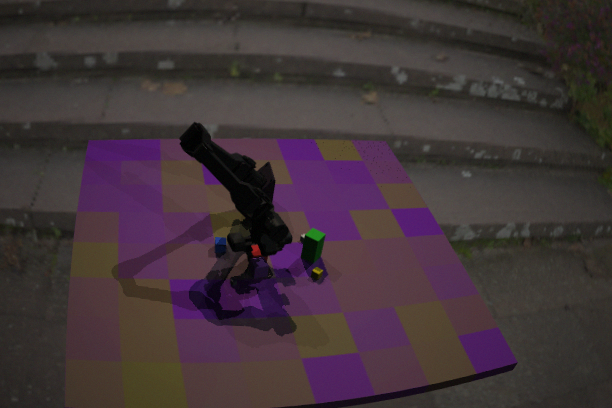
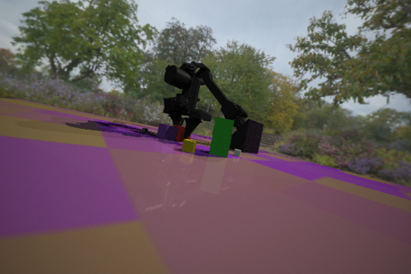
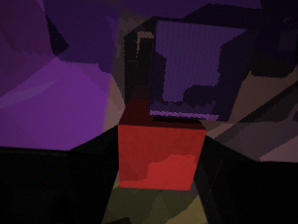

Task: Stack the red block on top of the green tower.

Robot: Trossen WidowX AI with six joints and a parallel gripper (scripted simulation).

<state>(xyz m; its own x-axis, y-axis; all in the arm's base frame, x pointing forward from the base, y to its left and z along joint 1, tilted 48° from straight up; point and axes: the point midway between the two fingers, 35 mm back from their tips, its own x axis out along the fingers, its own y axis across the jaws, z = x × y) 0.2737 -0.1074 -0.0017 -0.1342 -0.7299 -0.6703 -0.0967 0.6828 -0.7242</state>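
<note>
Now: the purple block 50 mm ahead of my gripper tip, 10 mm to the right of it and 10 mm above it. Round my gripper tip: blue block: 70 mm behind, 100 mm to the right, 10 mm above; then tiny dark cube: 90 mm ahead, 100 mm to the right; then red block: 20 mm above.
</note>
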